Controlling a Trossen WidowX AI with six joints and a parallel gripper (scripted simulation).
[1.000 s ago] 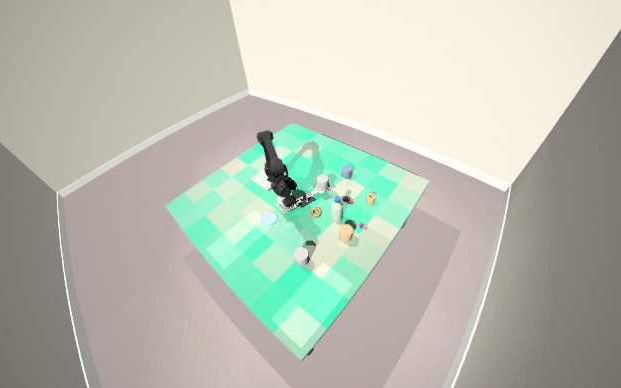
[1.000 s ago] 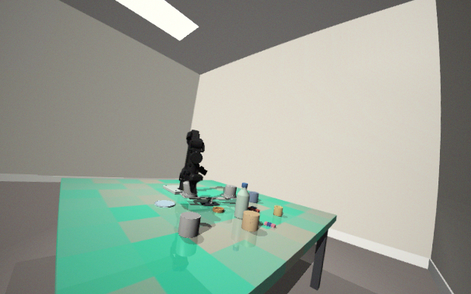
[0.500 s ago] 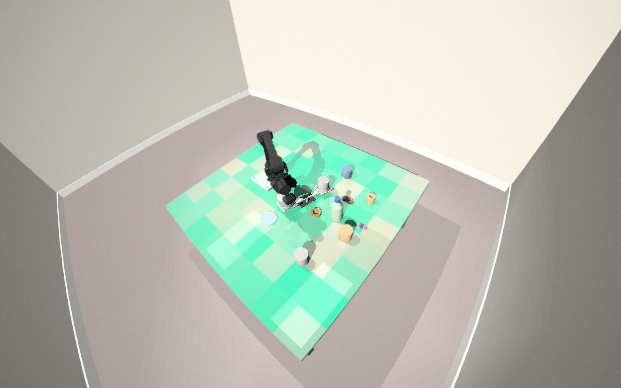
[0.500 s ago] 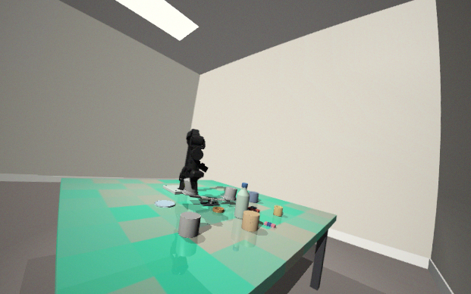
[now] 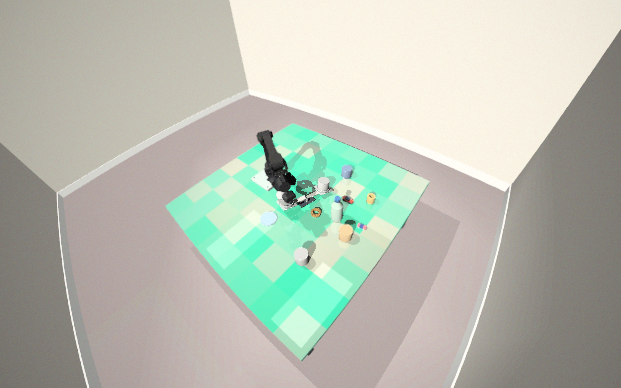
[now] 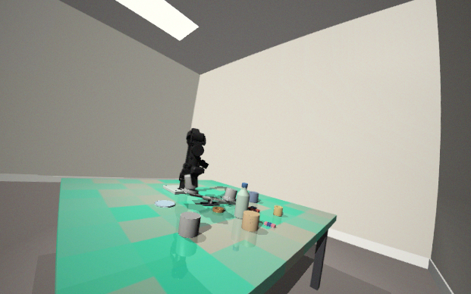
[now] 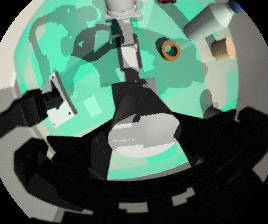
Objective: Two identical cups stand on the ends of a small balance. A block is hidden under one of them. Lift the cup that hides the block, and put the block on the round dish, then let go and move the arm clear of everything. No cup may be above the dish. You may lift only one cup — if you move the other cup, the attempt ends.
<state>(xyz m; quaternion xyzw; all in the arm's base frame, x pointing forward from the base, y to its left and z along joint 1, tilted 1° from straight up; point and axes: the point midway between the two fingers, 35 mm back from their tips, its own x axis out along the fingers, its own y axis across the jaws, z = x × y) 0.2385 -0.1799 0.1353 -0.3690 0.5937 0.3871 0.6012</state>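
The grey block lies 1 cm to the left of my gripper tip and 3 cm below it. Round my gripper tip: blue cup: 17 cm ahead, 46 cm to the left, 8 cm below; bottle: 28 cm ahead, 9 cm to the left, 1 cm below; light blue round dish: 7 cm behind, 10 cm to the right, 11 cm below.
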